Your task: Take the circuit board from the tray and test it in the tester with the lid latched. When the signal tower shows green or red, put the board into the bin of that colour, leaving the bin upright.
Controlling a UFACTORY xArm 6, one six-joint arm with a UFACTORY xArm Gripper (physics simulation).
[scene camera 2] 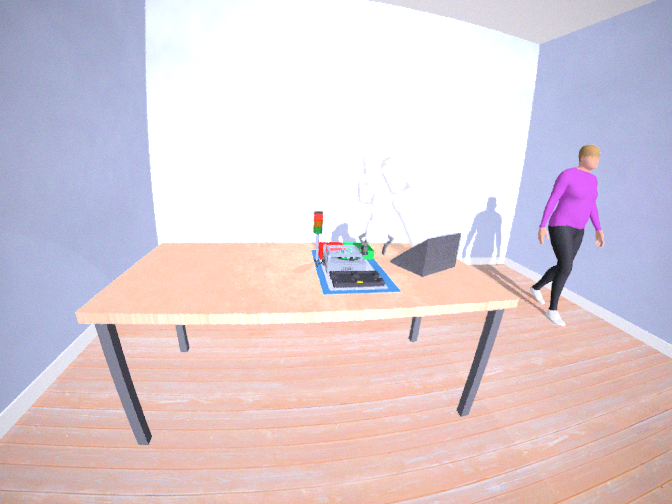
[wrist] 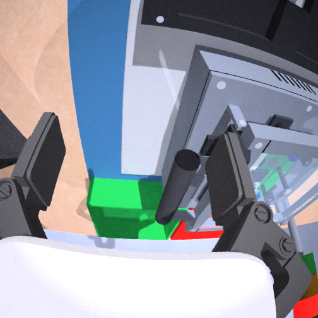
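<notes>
The grey tester (scene camera 2: 347, 265) (wrist: 250, 97) stands on the blue mat. A green circuit board (wrist: 274, 171) shows in it beneath the grey lid frame (wrist: 287, 136); whether the lid is latched I cannot tell. A black cylindrical handle (wrist: 179, 186) sticks out at the tester's side. My gripper (scene camera 2: 375, 248) (wrist: 137, 138) is open and empty, with its right finger in the wrist view beside the handle. The black tray (scene camera 2: 358, 279) (wrist: 215, 29) lies in front of the tester. The green bin (scene camera 2: 370, 252) (wrist: 125, 194) and red bin (wrist: 200, 232) stand upright behind it. The signal tower (scene camera 2: 318, 222) shows no clearly lit lamp.
A dark wedge-shaped block (scene camera 2: 436, 254) (wrist: 9, 140) stands on the table right of the blue mat (scene camera 2: 390, 288) (wrist: 95, 100) in the scene view. A person (scene camera 2: 574, 200) in a purple top is on the floor beyond the table's right end.
</notes>
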